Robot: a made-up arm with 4 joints.
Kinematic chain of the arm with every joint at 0, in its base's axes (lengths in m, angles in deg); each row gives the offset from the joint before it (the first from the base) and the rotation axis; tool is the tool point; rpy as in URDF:
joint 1: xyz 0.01 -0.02 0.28 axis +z
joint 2: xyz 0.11 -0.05 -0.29 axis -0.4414 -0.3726 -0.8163
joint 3: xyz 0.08 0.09 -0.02 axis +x
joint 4: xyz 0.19 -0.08 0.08 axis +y
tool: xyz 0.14 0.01 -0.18 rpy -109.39 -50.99 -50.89
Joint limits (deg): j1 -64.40..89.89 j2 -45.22..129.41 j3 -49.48..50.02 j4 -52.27..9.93
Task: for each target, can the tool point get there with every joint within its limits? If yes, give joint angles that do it. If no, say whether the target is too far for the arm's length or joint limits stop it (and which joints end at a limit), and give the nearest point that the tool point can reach.
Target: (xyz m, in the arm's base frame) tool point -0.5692 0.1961 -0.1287
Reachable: no: joint limits stop it (at a limit: joint 1, joint 2, joint 3) | nearest point -0.3135 0.2505 -0.1506 | short by 0.262 m
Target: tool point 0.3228 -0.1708 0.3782
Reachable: yes | joints 52.54 112.59 15.90 -32.06
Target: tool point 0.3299 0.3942 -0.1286
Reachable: yes | joints 34.42 -29.26 -10.59 -15.44
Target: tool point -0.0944 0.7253 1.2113
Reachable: no: too far | nearest point 0.3065 0.2840 0.4002 | short by 1.007 m
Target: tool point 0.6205 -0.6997 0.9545
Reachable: no: too far | nearest point 0.3146 -0.3591 0.3774 | short by 0.737 m
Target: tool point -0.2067 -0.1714 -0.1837
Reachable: no: joint limits stop it (at a limit: joint 1, joint 4) | nearest point -0.2226 -0.4298 0.1327 | short by 0.409 m
